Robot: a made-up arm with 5 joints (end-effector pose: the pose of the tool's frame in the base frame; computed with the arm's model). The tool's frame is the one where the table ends.
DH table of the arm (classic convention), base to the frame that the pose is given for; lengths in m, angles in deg. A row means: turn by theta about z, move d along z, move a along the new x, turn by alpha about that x. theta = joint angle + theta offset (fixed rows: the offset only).
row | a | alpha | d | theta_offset
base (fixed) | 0 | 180 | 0 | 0
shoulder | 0.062 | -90 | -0.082 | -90
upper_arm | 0.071 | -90 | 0.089 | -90
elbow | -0.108 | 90 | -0.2 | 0
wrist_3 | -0.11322 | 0 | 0 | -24.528
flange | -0.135 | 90 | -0.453 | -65.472
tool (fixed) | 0 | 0 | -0.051 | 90
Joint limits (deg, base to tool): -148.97..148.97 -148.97..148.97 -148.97..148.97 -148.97..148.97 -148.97..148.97
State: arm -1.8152 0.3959 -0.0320 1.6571 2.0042
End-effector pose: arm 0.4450 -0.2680 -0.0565 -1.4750 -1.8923 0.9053
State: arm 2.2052 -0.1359 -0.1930 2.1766 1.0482
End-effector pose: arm -0.0876 0.5364 0.1106 1.3573 -2.6148 0.0587
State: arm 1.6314 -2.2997 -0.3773 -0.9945 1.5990
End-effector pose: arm -0.0158 0.3926 0.1029 -1.2169 1.2173 -0.8078
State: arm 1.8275 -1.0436 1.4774 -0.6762 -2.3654
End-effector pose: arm 0.2155 -0.3069 0.4883 -0.3108 2.0330 1.6720
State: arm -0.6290 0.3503 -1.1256 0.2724 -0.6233
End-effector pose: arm -0.2594 -0.0164 -0.3430 0.3247 -1.0000 0.1833
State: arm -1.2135 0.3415 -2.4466 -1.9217 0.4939
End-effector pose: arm 0.1667 0.4810 -0.2273 0.4424 -1.3374 -0.9783
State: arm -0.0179 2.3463 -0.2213 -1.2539 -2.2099
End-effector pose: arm -0.3973 0.1862 -0.0685 -1.1146 0.2167 -0.0387
